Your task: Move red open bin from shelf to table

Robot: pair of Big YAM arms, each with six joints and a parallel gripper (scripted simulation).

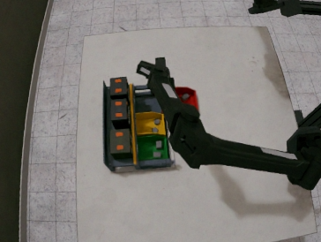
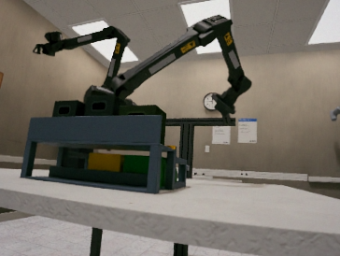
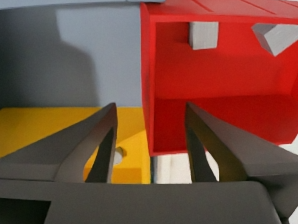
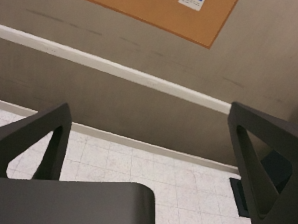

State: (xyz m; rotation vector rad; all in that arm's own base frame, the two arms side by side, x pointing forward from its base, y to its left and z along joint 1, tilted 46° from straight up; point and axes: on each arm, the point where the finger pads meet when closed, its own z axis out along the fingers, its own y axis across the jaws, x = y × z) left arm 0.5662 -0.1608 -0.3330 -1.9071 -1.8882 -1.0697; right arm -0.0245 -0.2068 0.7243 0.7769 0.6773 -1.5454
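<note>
Right now the red bin is 8 cm behind my left hand and 7 cm below it. The rest, counted from my left hand: green bin: 8 cm ahead, 23 cm to the left, 7 cm below; then yellow bin: 8 cm ahead, 12 cm to the left, 7 cm below.
</note>
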